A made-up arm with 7 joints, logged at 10 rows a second.
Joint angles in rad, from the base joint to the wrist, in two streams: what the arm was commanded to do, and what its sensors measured. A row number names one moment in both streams.
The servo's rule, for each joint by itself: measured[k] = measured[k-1] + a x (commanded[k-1-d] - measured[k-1]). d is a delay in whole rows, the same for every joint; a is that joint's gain. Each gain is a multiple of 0.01, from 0.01 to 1. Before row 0 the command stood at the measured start. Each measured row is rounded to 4 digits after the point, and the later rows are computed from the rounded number. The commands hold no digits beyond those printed.
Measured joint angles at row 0:
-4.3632 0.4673 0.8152 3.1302 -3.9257 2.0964 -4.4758
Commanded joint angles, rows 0 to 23:
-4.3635 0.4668 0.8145 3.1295 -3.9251 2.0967 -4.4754
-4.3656 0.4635 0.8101 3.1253 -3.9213 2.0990 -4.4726
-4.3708 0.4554 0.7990 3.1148 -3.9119 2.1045 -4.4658
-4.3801 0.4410 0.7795 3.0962 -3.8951 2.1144 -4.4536
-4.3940 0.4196 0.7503 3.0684 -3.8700 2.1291 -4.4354
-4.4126 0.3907 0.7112 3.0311 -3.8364 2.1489 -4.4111
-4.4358 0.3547 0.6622 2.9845 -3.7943 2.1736 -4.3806
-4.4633 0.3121 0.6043 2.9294 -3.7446 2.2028 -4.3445
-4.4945 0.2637 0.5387 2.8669 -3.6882 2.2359 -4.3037
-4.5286 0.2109 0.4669 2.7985 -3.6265 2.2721 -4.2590
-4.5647 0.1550 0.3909 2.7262 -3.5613 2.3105 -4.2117
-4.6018 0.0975 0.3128 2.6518 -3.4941 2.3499 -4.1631
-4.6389 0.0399 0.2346 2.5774 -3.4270 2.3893 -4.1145
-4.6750 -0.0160 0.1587 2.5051 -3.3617 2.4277 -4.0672
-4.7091 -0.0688 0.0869 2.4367 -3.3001 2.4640 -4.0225
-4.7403 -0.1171 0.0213 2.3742 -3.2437 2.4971 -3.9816
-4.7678 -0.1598 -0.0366 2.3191 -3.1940 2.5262 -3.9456
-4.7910 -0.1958 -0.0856 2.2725 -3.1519 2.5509 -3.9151
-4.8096 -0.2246 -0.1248 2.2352 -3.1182 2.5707 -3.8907
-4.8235 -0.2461 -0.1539 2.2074 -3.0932 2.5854 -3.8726
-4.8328 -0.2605 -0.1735 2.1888 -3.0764 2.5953 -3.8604
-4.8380 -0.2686 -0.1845 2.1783 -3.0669 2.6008 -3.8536
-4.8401 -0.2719 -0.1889 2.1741 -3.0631 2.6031 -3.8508
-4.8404 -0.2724 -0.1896 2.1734 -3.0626 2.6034 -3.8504
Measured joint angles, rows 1 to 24:
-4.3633 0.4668 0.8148 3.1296 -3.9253 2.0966 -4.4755
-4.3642 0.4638 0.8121 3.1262 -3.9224 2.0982 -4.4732
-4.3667 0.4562 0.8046 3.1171 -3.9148 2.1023 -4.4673
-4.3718 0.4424 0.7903 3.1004 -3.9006 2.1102 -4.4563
-4.3802 0.4217 0.7675 3.0748 -3.8786 2.1225 -4.4396
-4.3925 0.3935 0.7354 3.0398 -3.8482 2.1397 -4.4168
-4.4090 0.3582 0.6937 2.9956 -3.8094 2.1617 -4.3878
-4.4296 0.3162 0.6427 2.9426 -3.7627 2.1884 -4.3532
-4.4543 0.2684 0.5834 2.8820 -3.7091 2.2193 -4.3136
-4.4825 0.2161 0.5170 2.8152 -3.6496 2.2536 -4.2699
-4.5137 0.1605 0.4451 2.7440 -3.5860 2.2906 -4.2233
-4.5472 0.1032 0.3697 2.6702 -3.5198 2.3291 -4.1751
-4.5820 0.0456 0.2927 2.5960 -3.4530 2.3682 -4.1266
-4.6173 -0.0105 0.2163 2.5233 -3.3873 2.4069 -4.0791
-4.6522 -0.0636 0.1425 2.4540 -3.3245 2.4440 -4.0338
-4.6857 -0.1123 0.0734 2.3902 -3.2663 2.4785 -3.9920
-4.7169 -0.1555 0.0107 2.3333 -3.2142 2.5095 -3.9549
-4.7451 -0.1922 -0.0442 2.2847 -3.1693 2.5364 -3.9231
-4.7696 -0.2217 -0.0901 2.2451 -3.1325 2.5587 -3.8972
-4.7901 -0.2439 -0.1265 2.2149 -3.1042 2.5761 -3.8775
-4.8063 -0.2590 -0.1533 2.1940 -3.0842 2.5886 -3.8638
-4.8183 -0.2677 -0.1711 2.1814 -3.0717 2.5965 -3.8556
-4.8266 -0.2715 -0.1812 2.1756 -3.0655 2.6008 -3.8518
-4.8318 -0.2723 -0.1860 2.1738 -3.0634 2.6025 -3.8507
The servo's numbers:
d 0
a 0.38 0.91 0.57 0.80 0.72 0.65 0.80

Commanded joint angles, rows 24 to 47:
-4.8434 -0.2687 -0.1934 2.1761 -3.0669 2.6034 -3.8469
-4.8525 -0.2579 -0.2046 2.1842 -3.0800 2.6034 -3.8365
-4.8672 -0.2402 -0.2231 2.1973 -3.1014 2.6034 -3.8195
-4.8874 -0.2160 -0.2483 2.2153 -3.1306 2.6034 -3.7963
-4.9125 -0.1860 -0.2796 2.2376 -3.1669 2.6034 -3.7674
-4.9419 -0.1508 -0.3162 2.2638 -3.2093 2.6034 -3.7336
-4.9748 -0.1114 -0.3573 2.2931 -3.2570 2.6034 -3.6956
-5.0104 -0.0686 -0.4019 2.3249 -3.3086 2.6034 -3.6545
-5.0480 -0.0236 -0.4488 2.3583 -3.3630 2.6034 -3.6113
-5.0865 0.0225 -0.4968 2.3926 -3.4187 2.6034 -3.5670
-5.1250 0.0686 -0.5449 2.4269 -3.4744 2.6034 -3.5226
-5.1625 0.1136 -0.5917 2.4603 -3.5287 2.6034 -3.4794
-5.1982 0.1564 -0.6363 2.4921 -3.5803 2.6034 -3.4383
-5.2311 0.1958 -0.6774 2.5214 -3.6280 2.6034 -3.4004
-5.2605 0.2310 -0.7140 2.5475 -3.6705 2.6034 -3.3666
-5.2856 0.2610 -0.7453 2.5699 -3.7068 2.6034 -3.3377
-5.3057 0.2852 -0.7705 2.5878 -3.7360 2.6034 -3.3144
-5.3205 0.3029 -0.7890 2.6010 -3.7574 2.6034 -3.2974
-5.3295 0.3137 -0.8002 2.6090 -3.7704 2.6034 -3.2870
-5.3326 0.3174 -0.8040 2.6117 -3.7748 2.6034 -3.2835
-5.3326 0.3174 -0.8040 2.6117 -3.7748 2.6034 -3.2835
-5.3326 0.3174 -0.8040 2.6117 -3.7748 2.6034 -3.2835
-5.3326 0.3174 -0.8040 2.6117 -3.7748 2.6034 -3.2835
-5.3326 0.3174 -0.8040 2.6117 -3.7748 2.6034 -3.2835
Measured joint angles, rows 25 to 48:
-4.8362 -0.2690 -0.1902 2.1756 -3.0659 2.6031 -3.8477
-4.8424 -0.2589 -0.1984 2.1825 -3.0761 2.6033 -3.8387
-4.8518 -0.2419 -0.2125 2.1943 -3.0943 2.6034 -3.8233
-4.8653 -0.2183 -0.2329 2.2111 -3.1204 2.6034 -3.8017
-4.8832 -0.1889 -0.2595 2.2323 -3.1539 2.6034 -3.7743
-4.9055 -0.1542 -0.2918 2.2575 -3.1938 2.6034 -3.7417
-4.9318 -0.1153 -0.3291 2.2860 -3.2393 2.6034 -3.7048
-4.9617 -0.0728 -0.3706 2.3171 -3.2892 2.6034 -3.6646
-4.9945 -0.0280 -0.4152 2.3501 -3.3423 2.6034 -3.6220
-5.0295 0.0180 -0.4617 2.3841 -3.3973 2.6034 -3.5780
-5.0658 0.0640 -0.5091 2.4183 -3.4528 2.6034 -3.5337
-5.1025 0.1091 -0.5562 2.4519 -3.5074 2.6034 -3.4903
-5.1389 0.1521 -0.6019 2.4841 -3.5599 2.6034 -3.4487
-5.1739 0.1919 -0.6449 2.5139 -3.6089 2.6034 -3.4101
-5.2068 0.2275 -0.6843 2.5408 -3.6533 2.6034 -3.3753
-5.2367 0.2580 -0.7191 2.5641 -3.6918 2.6034 -3.3452
-5.2629 0.2828 -0.7484 2.5831 -3.7236 2.6034 -3.3206
-5.2848 0.3011 -0.7715 2.5974 -3.7479 2.6034 -3.3020
-5.3018 0.3126 -0.7879 2.6067 -3.7641 2.6034 -3.2900
-5.3135 0.3170 -0.7971 2.6107 -3.7718 2.6034 -3.2848
-5.3208 0.3174 -0.8010 2.6115 -3.7740 2.6034 -3.2838
-5.3253 0.3174 -0.8027 2.6117 -3.7746 2.6034 -3.2836
-5.3281 0.3174 -0.8034 2.6117 -3.7747 2.6034 -3.2835
-5.3298 0.3174 -0.8037 2.6117 -3.7748 2.6034 -3.2835

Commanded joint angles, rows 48 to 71:
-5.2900 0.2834 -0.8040 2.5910 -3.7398 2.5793 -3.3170
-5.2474 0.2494 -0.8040 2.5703 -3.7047 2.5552 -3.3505
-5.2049 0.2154 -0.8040 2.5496 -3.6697 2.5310 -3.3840
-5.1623 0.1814 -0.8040 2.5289 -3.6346 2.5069 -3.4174
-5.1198 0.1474 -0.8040 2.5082 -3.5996 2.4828 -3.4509
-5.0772 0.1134 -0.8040 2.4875 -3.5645 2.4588 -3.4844
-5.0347 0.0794 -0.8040 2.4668 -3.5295 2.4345 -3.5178
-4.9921 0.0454 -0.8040 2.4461 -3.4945 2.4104 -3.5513
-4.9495 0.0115 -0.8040 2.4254 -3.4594 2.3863 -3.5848
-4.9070 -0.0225 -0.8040 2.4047 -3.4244 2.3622 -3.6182
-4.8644 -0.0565 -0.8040 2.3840 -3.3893 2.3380 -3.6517
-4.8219 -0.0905 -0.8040 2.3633 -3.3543 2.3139 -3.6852
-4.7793 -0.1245 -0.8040 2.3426 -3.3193 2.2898 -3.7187
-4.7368 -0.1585 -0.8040 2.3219 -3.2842 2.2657 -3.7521
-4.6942 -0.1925 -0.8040 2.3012 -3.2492 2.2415 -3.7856
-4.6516 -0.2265 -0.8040 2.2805 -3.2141 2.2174 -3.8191
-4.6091 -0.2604 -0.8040 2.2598 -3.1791 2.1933 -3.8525
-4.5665 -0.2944 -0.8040 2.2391 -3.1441 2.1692 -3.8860
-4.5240 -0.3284 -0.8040 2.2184 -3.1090 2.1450 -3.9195
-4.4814 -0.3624 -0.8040 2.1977 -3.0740 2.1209 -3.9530
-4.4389 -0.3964 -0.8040 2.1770 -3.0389 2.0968 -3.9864
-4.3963 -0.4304 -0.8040 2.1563 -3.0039 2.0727 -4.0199
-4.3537 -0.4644 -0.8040 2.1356 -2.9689 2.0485 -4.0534
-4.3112 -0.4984 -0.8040 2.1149 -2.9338 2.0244 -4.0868
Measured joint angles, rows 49 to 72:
-5.3147 0.2865 -0.8039 2.5951 -3.7496 2.5877 -3.3103
-5.2891 0.2527 -0.8040 2.5753 -3.7173 2.5666 -3.3425
-5.2571 0.2188 -0.8040 2.5547 -3.6830 2.5435 -3.3757
-5.2211 0.1848 -0.8040 2.5341 -3.6482 2.5197 -3.4091
-5.1826 0.1508 -0.8040 2.5134 -3.6132 2.4957 -3.4425
-5.1425 0.1168 -0.8040 2.4927 -3.5781 2.4717 -3.4760
-5.1015 0.0828 -0.8040 2.4720 -3.5431 2.4475 -3.5094
-5.0599 0.0488 -0.8040 2.4513 -3.5081 2.4234 -3.5429
-5.0179 0.0149 -0.8040 2.4306 -3.4730 2.3993 -3.5764
-4.9758 -0.0191 -0.8040 2.4099 -3.4380 2.3752 -3.6098
-4.9335 -0.0531 -0.8040 2.3892 -3.4029 2.3510 -3.6433
-4.8911 -0.0871 -0.8040 2.3685 -3.3679 2.3269 -3.6768
-4.8486 -0.1211 -0.8040 2.3478 -3.3329 2.3028 -3.7103
-4.8061 -0.1551 -0.8040 2.3271 -3.2978 2.2787 -3.7437
-4.7636 -0.1891 -0.8040 2.3064 -3.2628 2.2545 -3.7772
-4.7210 -0.2231 -0.8040 2.2857 -3.2277 2.2304 -3.8107
-4.6785 -0.2570 -0.8040 2.2650 -3.1927 2.2063 -3.8441
-4.6359 -0.2910 -0.8040 2.2443 -3.1577 2.1822 -3.8776
-4.5934 -0.3250 -0.8040 2.2236 -3.1226 2.1580 -3.9111
-4.5508 -0.3590 -0.8040 2.2029 -3.0876 2.1339 -3.9446
-4.5083 -0.3930 -0.8040 2.1822 -3.0525 2.1098 -3.9780
-4.4657 -0.4270 -0.8040 2.1615 -3.0175 2.0857 -4.0115
-4.4231 -0.4610 -0.8040 2.1408 -2.9825 2.0615 -4.0450
-4.3806 -0.4950 -0.8040 2.1201 -2.9474 2.0374 -4.0784

